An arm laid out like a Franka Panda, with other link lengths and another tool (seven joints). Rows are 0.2 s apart.
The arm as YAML. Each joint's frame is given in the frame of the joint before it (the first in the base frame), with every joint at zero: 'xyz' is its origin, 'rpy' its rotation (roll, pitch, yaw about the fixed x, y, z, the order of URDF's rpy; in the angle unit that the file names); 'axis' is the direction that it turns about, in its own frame. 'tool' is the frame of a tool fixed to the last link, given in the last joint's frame.
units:
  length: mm
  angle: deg
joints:
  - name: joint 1
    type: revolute
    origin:
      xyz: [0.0, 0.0, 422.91]
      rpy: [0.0, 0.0, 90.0]
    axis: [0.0, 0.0, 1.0]
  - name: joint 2
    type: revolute
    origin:
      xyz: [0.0, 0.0, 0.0]
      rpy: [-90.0, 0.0, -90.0]
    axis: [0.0, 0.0, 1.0]
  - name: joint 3
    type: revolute
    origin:
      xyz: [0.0, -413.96, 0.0]
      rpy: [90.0, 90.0, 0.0]
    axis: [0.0, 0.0, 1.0]
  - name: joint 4
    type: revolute
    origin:
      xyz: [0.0, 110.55, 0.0]
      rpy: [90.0, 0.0, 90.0]
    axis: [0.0, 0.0, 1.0]
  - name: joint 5
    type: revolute
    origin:
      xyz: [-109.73, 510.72, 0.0]
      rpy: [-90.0, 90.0, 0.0]
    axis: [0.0, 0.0, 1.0]
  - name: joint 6
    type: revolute
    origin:
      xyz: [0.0, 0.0, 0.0]
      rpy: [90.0, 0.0, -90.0]
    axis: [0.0, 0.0, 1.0]
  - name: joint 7
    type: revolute
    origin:
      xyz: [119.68, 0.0, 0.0]
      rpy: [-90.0, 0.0, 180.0]
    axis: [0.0, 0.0, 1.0]
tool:
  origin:
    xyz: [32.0, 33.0, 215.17]
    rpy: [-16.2, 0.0, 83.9]
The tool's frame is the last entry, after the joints.
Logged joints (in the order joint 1, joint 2, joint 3, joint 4, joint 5, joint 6, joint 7), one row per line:
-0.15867, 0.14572, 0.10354, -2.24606, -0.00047, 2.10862, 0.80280
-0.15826, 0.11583, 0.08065, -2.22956, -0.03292, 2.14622, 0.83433
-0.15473, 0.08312, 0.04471, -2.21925, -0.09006, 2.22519, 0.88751
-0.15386, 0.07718, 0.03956, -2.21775, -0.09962, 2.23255, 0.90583
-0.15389, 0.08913, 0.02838, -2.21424, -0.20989, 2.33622, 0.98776
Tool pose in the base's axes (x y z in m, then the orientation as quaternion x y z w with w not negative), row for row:
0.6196, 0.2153, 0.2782, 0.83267, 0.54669, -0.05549, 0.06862
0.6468, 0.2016, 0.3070, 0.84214, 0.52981, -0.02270, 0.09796
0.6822, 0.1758, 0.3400, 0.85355, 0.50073, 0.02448, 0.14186
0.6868, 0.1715, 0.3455, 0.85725, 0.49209, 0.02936, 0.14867
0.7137, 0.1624, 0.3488, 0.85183, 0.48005, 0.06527, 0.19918
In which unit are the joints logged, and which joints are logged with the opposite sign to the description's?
The joints are logged in radians. Opposite sign: joint 1.
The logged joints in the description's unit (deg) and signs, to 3 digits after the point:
9.091, 8.349, 5.932, -128.690, -0.027, 120.815, 45.997
9.068, 6.637, 4.621, -127.744, -1.886, 122.969, 47.804
8.865, 4.762, 2.562, -127.154, -5.160, 127.494, 50.851
8.816, 4.422, 2.267, -127.068, -5.708, 127.916, 51.900
8.817, 5.107, 1.626, -126.867, -12.026, 133.856, 56.594

